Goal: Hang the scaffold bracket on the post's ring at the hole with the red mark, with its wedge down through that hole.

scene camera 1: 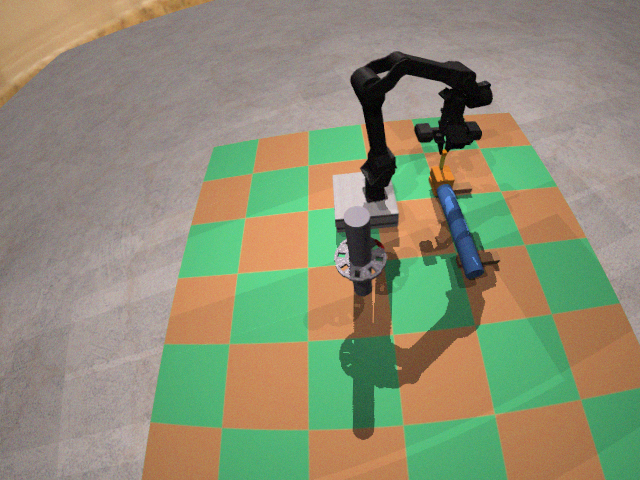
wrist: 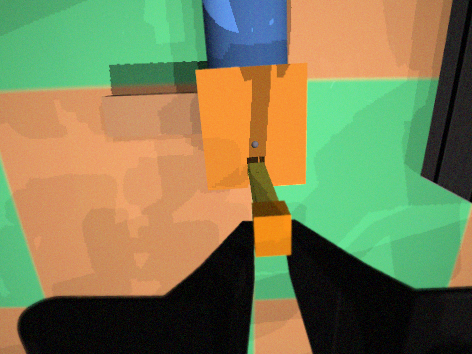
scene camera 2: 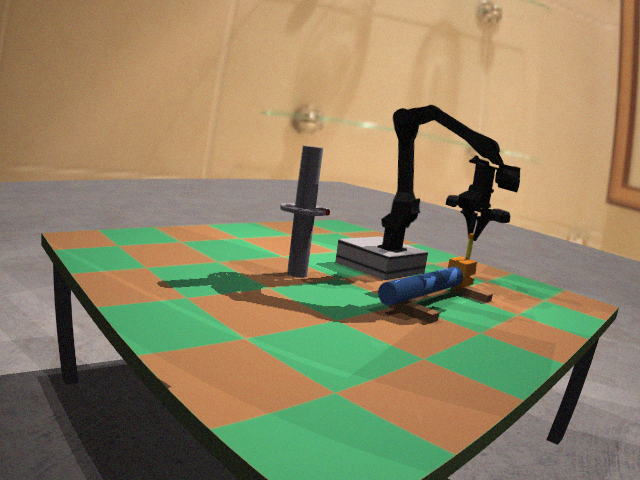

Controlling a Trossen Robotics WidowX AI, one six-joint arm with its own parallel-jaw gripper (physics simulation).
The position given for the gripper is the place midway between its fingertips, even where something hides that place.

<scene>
In view: the gripper (scene camera 2: 472, 239), a scaffold bracket (scene camera 2: 459, 271), a grey post (scene camera 2: 311, 159) and a dark bar (scene camera 2: 410, 308).
The scaffold bracket also shows in scene camera 1 (scene camera 1: 441, 183) and in the wrist view (wrist: 249, 92). The gripper also shows in scene camera 1 (scene camera 1: 442, 153) and in the wrist view (wrist: 268, 230). The dark bar shows as well in the wrist view (wrist: 178, 113).
</scene>
